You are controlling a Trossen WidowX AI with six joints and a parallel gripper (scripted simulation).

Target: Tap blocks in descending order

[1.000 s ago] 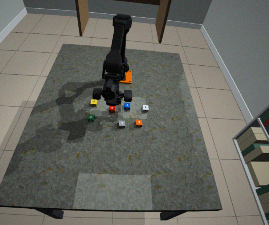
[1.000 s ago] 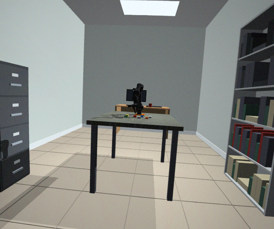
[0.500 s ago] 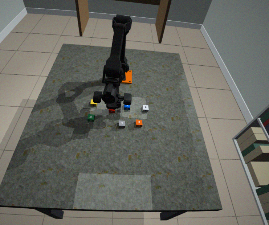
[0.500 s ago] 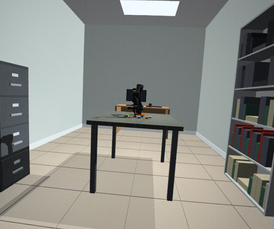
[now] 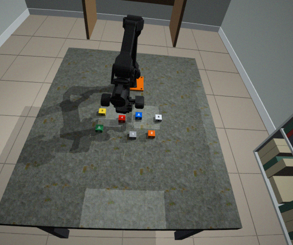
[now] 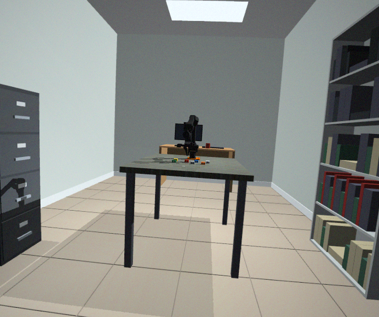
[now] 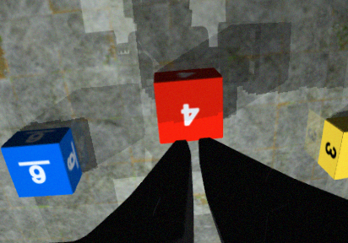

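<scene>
Right now my gripper tip is 40 mm above the red block. Also, from my gripper tip: yellow block 100 mm to the right, 40 mm below, 40 mm behind; grey block 100 mm ahead, 50 mm to the left, 40 mm below; blue block 80 mm to the left, 40 mm below, 20 mm behind.
</scene>
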